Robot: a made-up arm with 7 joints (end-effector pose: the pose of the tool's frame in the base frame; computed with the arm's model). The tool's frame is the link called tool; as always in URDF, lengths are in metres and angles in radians.
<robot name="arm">
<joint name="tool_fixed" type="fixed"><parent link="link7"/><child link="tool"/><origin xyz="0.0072 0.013 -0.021" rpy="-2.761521 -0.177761 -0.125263"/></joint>
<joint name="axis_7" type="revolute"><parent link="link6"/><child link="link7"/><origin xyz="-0.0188 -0.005 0.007" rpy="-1.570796 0 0"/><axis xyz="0 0 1"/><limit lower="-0.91" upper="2.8" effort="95" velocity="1"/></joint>
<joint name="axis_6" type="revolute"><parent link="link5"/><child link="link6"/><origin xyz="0.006 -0.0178 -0.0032" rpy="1.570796 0 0"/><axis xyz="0 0 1"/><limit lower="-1.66" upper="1.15" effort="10" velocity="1.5"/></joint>
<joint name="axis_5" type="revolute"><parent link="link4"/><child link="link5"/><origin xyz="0.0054 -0.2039 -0.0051" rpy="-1.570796 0 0"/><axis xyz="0 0 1"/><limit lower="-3.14" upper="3.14" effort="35" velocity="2.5"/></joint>
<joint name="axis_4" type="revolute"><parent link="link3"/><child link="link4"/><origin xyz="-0.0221 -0.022 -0.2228" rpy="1.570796 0 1.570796"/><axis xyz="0 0 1"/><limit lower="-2.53" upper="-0.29" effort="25" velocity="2.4"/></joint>
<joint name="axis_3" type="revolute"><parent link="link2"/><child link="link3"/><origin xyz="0.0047 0.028 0.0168" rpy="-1.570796 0 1.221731"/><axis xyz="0 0 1"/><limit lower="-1.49" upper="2.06" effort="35" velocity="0.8"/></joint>
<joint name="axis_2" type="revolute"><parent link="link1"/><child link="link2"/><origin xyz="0.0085 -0.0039 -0.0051" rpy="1.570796 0 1.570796"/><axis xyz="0 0 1"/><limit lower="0.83" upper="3.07" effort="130" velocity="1.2"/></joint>
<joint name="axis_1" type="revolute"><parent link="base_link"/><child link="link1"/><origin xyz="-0.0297 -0.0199 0.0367" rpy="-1.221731 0 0"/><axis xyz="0 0 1"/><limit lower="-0.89" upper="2.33" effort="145" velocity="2"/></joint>
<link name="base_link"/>
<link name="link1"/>
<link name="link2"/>
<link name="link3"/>
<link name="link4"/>
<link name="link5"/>
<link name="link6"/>
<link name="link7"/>
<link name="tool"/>
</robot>
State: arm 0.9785 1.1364 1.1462 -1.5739 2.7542 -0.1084 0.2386
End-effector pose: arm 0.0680 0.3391 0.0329 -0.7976 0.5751 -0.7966
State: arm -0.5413 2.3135 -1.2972 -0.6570 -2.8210 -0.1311 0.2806
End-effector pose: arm -0.0281 0.3601 0.2275 -0.8926 0.4722 -0.0272
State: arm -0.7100 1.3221 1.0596 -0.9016 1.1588 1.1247 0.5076
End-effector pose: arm 0.1325 0.3465 0.2250 -0.5802 1.0341 -1.0614
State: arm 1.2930 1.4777 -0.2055 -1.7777 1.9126 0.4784 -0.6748
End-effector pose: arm -0.0912 0.2074 -0.1913 -0.0476 -2.6422 0.8637
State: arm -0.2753 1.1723 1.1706 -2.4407 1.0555 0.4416 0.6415
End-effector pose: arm 0.0517 0.0788 0.2244 0.7169 0.5991 -0.2507
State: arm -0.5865 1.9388 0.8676 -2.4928 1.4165 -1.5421 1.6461
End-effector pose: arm -0.0067 -0.0056 0.2387 2.4591 -0.5462 -1.8322
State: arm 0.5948 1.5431 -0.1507 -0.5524 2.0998 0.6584 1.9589
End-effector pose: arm -0.0104 0.4340 -0.0475 -2.1524 0.0478 -0.2863
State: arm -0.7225 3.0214 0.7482 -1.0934 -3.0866 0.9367 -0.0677
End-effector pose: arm -0.0951 -0.1675 0.4214 1.4613 1.2126 -0.4831
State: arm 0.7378 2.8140 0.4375 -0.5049 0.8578 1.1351 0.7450
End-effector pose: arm 0.3281 0.1399 0.2862 -0.6117 1.6813 1.5017
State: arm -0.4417 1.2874 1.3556 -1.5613 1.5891 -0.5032 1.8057
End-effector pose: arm 0.0027 0.2756 0.2403 0.7462 -1.0049 -1.5940
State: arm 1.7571 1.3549 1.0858 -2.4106 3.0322 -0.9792 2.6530
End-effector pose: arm 0.0281 0.1969 -0.0701 -1.4290 -1.5609 -1.4584
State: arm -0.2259 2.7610 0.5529 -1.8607 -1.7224 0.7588 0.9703
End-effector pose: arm 0.1716 -0.1219 0.2708 0.7942 -1.1689 2.2156
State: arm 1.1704 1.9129 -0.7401 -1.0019 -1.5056 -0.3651 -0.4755
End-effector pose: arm -0.0998 0.3569 -0.0482 -1.9511 0.6168 0.7580
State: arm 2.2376 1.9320 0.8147 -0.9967 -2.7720 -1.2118 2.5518
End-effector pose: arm -0.0592 0.3649 -0.0540 -0.3317 -0.8648 -0.7132
